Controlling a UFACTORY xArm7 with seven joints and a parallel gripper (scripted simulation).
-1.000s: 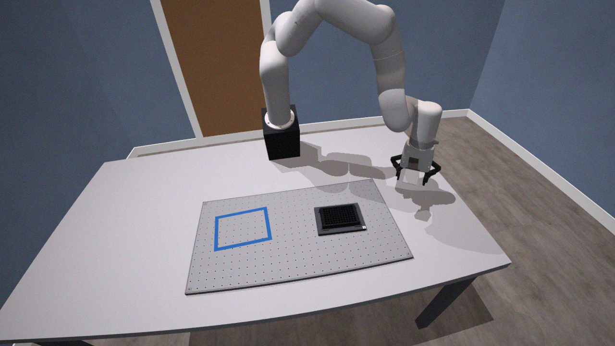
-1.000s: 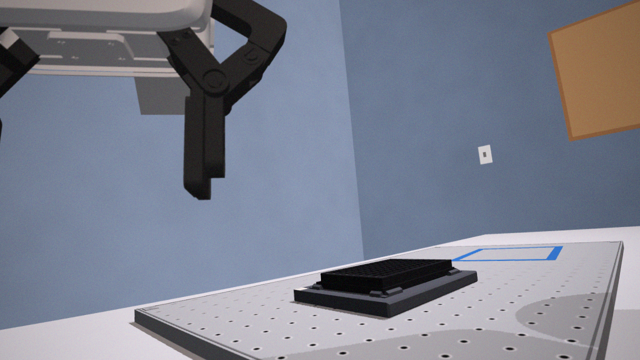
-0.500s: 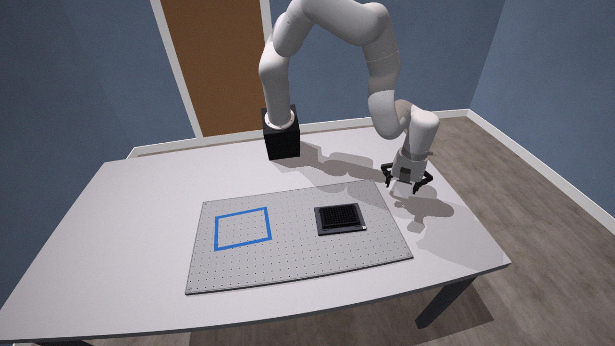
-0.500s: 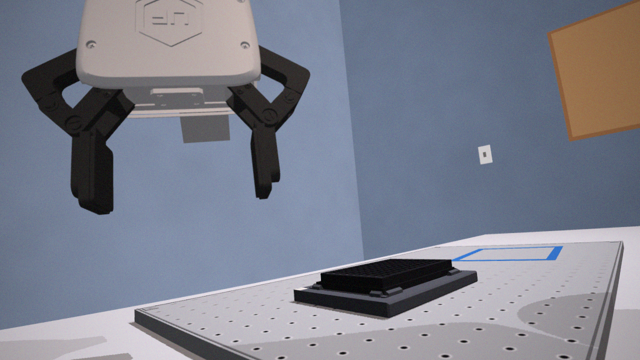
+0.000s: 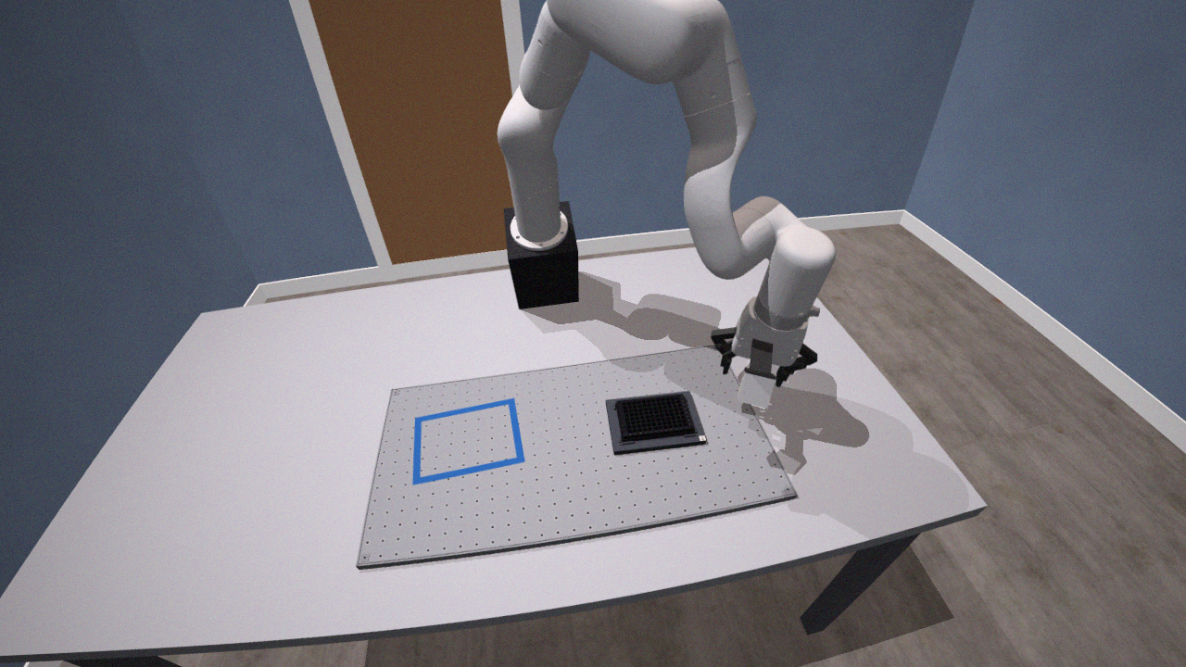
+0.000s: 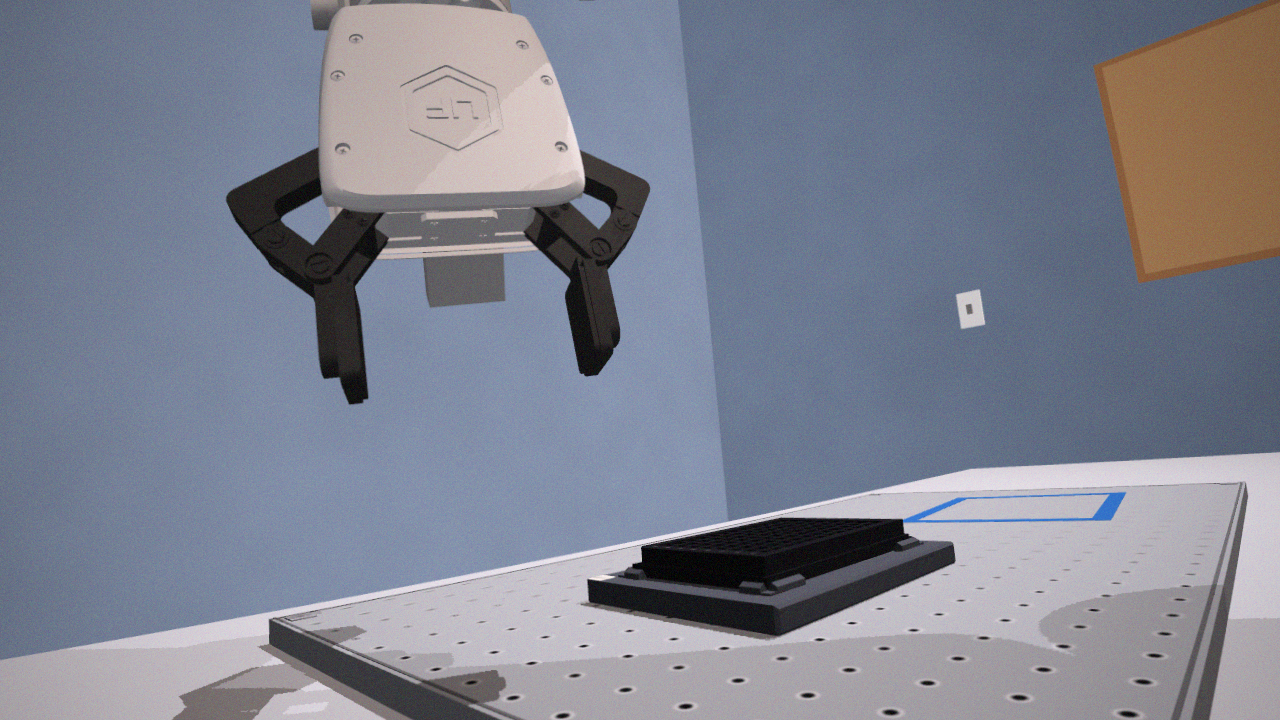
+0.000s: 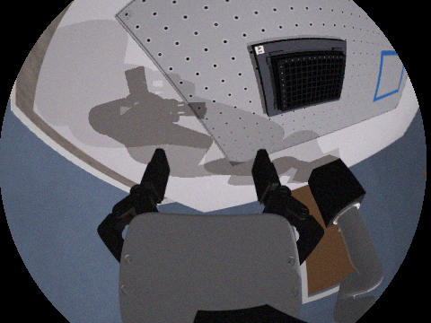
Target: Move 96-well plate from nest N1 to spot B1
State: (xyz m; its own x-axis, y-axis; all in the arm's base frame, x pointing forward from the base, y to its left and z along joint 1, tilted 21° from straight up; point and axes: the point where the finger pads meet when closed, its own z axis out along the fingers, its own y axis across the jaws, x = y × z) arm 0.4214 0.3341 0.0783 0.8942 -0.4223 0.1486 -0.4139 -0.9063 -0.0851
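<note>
Right now the black 96-well plate is 1 cm behind my hand, 17 cm to the right of it and 10 cm below it. The rest, counted from my hand: dark plate nest N1: 1 cm behind, 17 cm to the right, 11 cm below; then label: 5 cm ahead, 9 cm to the right, 10 cm below.
</note>
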